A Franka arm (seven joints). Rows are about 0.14 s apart.
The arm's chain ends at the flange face. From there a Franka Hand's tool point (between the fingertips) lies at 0.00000 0.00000 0.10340 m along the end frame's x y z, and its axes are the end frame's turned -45 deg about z.
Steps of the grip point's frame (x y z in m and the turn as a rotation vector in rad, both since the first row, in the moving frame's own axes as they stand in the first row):
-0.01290 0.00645 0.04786 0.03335 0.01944 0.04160
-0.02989 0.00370 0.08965 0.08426 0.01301 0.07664
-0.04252 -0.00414 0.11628 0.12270 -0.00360 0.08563
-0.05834 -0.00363 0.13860 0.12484 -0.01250 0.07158
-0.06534 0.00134 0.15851 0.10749 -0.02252 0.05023
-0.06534 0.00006 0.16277 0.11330 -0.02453 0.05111
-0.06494 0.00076 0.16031 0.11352 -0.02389 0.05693
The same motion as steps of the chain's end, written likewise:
-0.00362 0.01756 0.04794 0.03733 -0.00984 0.04160
-0.01359 0.03105 0.09003 0.06878 -0.05038 0.07664
-0.02417 0.03621 0.11706 0.08422 -0.08931 0.08563
-0.03411 0.04723 0.13941 0.07944 -0.09711 0.07158
-0.03593 0.05359 0.15913 0.06008 -0.09193 0.05023
-0.03628 0.05298 0.16346 0.06277 -0.09746 0.05111
-0.03555 0.05328 0.16100 0.06338 -0.09716 0.05693

